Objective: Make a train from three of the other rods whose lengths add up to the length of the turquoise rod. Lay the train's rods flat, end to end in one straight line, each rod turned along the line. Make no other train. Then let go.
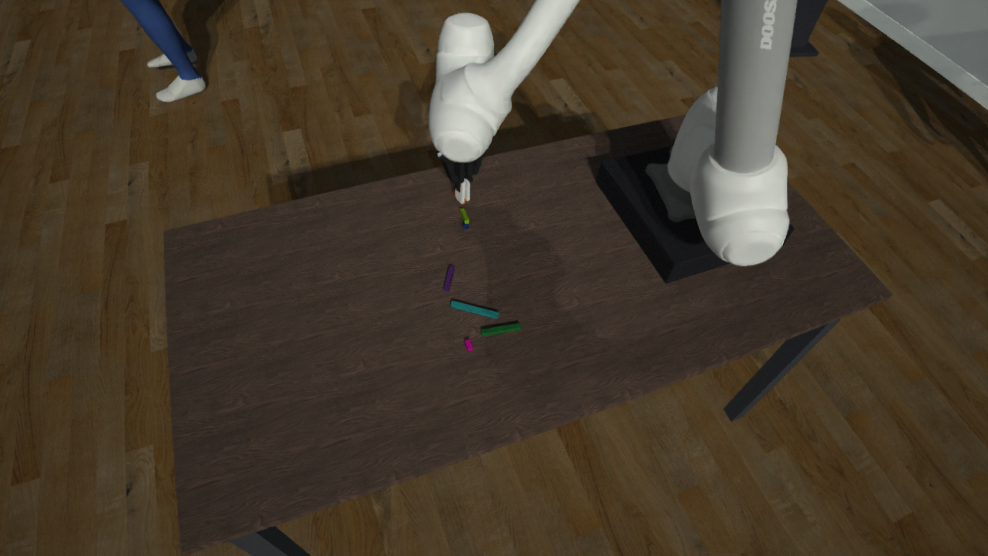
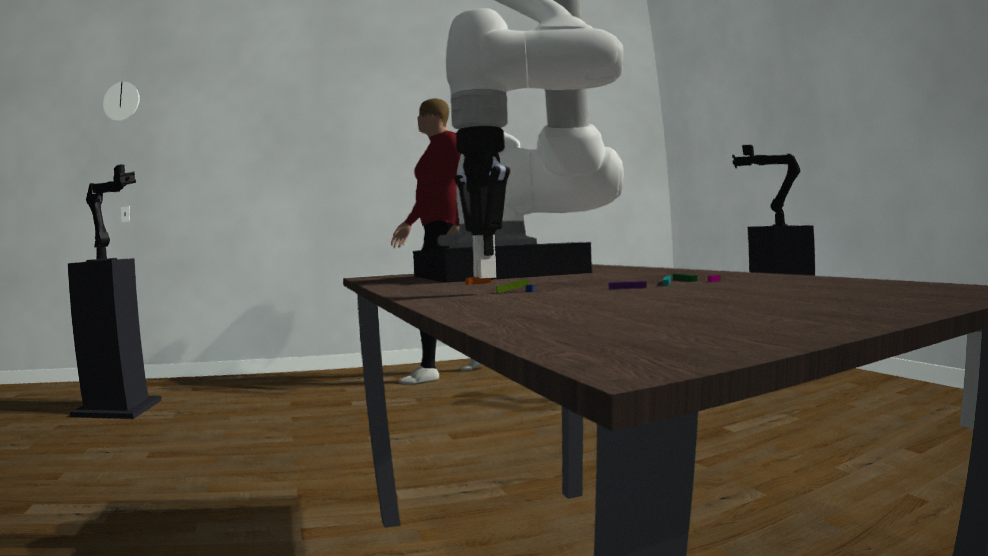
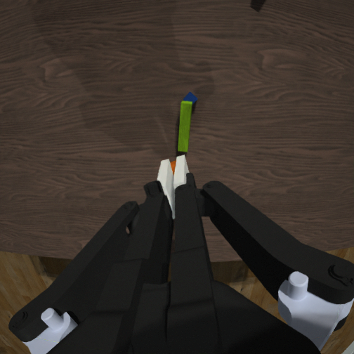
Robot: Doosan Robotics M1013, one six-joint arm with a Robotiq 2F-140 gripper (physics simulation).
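Places are measured from the arm's base along level axes (x ahead, y left, z up), in centimetres.
Pixels of known places: gripper, fingertip midpoint: (image 1: pixel 462 198) (image 2: pixel 485 277).
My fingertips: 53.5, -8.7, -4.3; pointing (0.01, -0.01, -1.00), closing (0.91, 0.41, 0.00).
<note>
For each thing: its top centre in the pictures, then the offset to it from my fingertips, as dx, dy, dz. Level surfaces: height alone.
- orange rod, middle of its top: (image 2: pixel 478 277) +0.5, -1.1, +0.2
- lime rod, middle of its top: (image 2: pixel 511 279) (image 1: pixel 464 212) +0.2, +4.1, -0.4
- small blue rod, middle of its top: (image 2: pixel 530 285) (image 1: pixel 465 224) +0.3, +6.9, -1.5
- turquoise rod, middle of its top: (image 2: pixel 666 277) (image 1: pixel 474 308) +2.0, +29.9, -1.5
- purple rod, middle of its top: (image 2: pixel 627 281) (image 1: pixel 449 277) +6.0, +21.2, -1.5
- dark green rod, middle of its top: (image 2: pixel 684 274) (image 1: pixel 501 328) -2.5, +35.4, -1.5
- short magenta rod, middle of its top: (image 2: pixel 713 275) (image 1: pixel 468 343) +4.5, +38.0, -1.5
- table, its level: dz -2.5
My gripper (image 1: pixel 462 199) (image 2: pixel 484 275) (image 3: pixel 176 170) is shut on the orange rod (image 2: pixel 476 280) (image 3: pixel 173 166), low at the tabletop; whether the rod touches it I cannot tell. The lime rod (image 1: pixel 464 215) (image 2: pixel 511 285) (image 3: pixel 184 127) lies just ahead of the fingertips, roughly in line with them. Its far end overlaps the small blue rod (image 1: pixel 465 226) (image 2: pixel 529 288) (image 3: pixel 190 96) and looks raised on it, so the lime rod appears tilted. The blue rod looks turned askew. The turquoise rod (image 1: pixel 474 309) (image 2: pixel 666 280) lies flat near the table's middle.
The purple rod (image 1: pixel 449 278) (image 2: pixel 627 284) lies between the lime and turquoise rods. The dark green rod (image 1: pixel 500 329) (image 2: pixel 684 277) and short magenta rod (image 1: pixel 469 344) (image 2: pixel 713 278) lie beyond the turquoise one. The arm's black base (image 1: pixel 632 217) stands on the table (image 1: pixel 310 414).
</note>
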